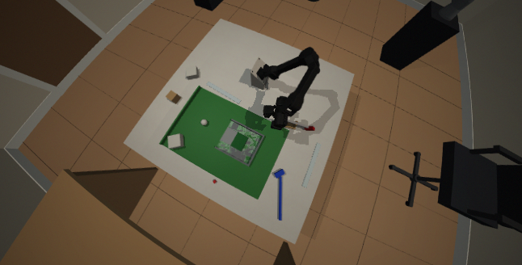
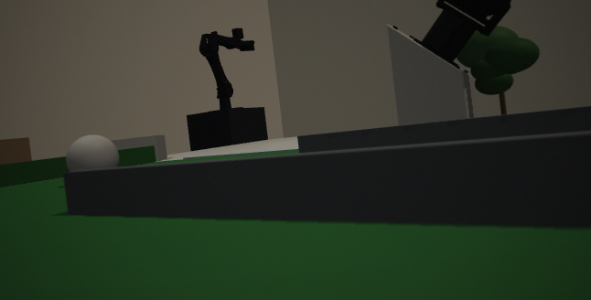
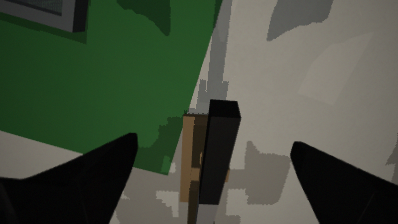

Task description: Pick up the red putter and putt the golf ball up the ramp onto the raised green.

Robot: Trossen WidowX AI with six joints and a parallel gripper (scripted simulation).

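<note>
Now: the wooden rack 8 cm to the left of my gripper tip, 6 cm below it and 2 cm behind it. The rest, counted from my gripper tip: red putter (12 cm to the left, 4 cm behind, 3 cm below); then blue putter (39 cm ahead, 22 cm to the left, 8 cm below); then white golf ball (42 cm to the right, 24 cm ahead, 7 cm below).
</note>
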